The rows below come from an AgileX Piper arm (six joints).
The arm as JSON. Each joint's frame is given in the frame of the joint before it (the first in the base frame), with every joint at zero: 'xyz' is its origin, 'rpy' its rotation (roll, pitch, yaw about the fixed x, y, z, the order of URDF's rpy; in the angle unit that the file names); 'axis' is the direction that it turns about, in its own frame. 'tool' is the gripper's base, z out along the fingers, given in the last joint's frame.
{
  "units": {
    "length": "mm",
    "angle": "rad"
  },
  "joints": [
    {
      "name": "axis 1",
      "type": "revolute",
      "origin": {
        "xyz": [
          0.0,
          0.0,
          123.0
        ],
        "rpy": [
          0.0,
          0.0,
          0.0
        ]
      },
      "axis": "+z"
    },
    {
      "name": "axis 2",
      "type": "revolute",
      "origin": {
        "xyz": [
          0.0,
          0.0,
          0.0
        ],
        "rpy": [
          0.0,
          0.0,
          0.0
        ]
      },
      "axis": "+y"
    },
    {
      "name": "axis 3",
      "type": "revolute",
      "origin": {
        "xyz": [
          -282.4,
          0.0,
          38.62
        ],
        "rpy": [
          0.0,
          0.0,
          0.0
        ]
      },
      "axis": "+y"
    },
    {
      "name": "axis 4",
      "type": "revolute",
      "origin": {
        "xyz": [
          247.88,
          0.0,
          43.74
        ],
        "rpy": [
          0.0,
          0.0,
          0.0
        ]
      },
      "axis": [
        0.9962,
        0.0,
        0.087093
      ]
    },
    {
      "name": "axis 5",
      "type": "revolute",
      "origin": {
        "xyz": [
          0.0,
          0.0,
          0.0
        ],
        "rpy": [
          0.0,
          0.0,
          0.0
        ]
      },
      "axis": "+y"
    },
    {
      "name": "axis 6",
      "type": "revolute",
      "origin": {
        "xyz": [
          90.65,
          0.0,
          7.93
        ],
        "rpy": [
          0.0,
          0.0,
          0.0
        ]
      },
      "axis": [
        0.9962,
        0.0,
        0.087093
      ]
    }
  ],
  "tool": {
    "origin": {
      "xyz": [
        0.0,
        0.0,
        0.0
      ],
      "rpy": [
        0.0,
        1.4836,
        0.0
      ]
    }
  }
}
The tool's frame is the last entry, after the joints.
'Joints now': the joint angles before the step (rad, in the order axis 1, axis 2, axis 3, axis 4, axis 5, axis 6). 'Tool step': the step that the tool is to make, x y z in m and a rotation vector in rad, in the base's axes. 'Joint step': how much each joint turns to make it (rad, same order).
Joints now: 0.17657, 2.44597, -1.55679, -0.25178, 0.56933, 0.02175
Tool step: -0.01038, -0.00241, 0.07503, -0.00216, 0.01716, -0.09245
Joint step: 0.00240, -0.18649, 0.02281, 0.02981, 0.19240, 0.04266
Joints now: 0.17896, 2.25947, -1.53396, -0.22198, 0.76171, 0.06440
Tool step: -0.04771, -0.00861, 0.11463, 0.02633, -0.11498, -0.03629
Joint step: 0.00087, -0.36191, 0.13919, 0.01722, 0.10871, 0.00896
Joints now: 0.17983, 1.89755, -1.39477, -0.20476, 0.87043, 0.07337
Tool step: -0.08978, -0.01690, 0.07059, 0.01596, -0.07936, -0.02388
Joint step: 0.00002, -0.39430, 0.23458, 0.00481, 0.08160, 0.00732
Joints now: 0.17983, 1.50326, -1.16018, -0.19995, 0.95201, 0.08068
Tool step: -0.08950, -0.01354, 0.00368, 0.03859, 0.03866, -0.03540
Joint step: -0.00001, -0.31576, 0.26253, 0.04593, 0.08729, 0.01077
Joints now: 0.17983, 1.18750, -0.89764, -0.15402, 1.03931, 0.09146
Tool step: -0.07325, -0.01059, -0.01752, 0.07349, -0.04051, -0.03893
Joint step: -0.01565, -0.30322, 0.24382, 0.06224, 0.00826, 0.01243
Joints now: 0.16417, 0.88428, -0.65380, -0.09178, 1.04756, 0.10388
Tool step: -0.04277, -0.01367, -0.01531, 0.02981, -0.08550, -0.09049
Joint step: -0.08602, -0.22851, 0.14267, 0.01799, -0.00239, 0.00321
